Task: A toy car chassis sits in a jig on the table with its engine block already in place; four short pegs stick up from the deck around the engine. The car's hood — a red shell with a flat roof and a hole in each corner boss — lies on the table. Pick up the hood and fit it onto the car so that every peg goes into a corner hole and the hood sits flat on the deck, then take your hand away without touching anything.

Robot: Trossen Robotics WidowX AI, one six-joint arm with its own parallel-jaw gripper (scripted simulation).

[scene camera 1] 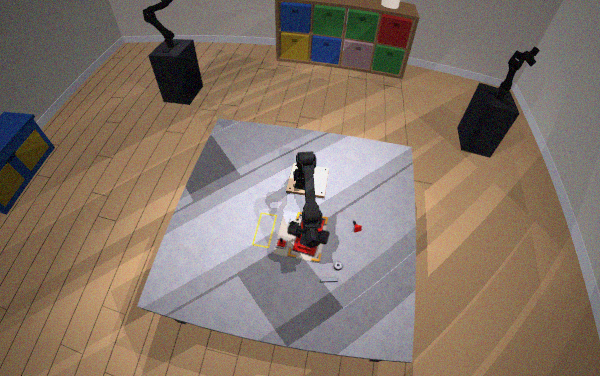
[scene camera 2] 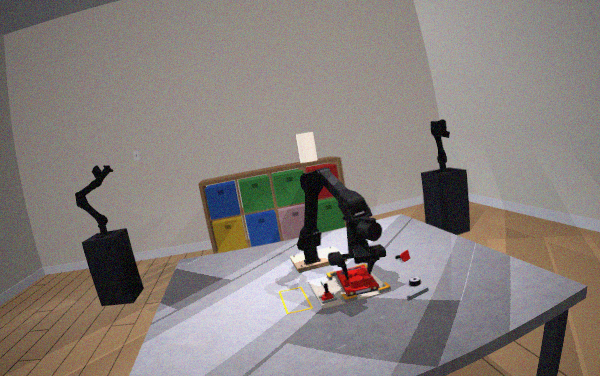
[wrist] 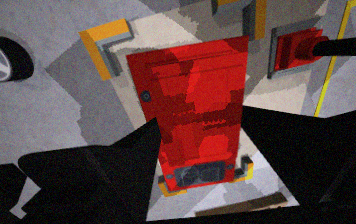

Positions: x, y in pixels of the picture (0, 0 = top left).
Labels:
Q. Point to a red hood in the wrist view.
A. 198, 103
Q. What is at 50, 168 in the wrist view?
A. My gripper.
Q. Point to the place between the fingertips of my gripper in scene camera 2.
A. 358, 278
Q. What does my gripper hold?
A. A red hood.

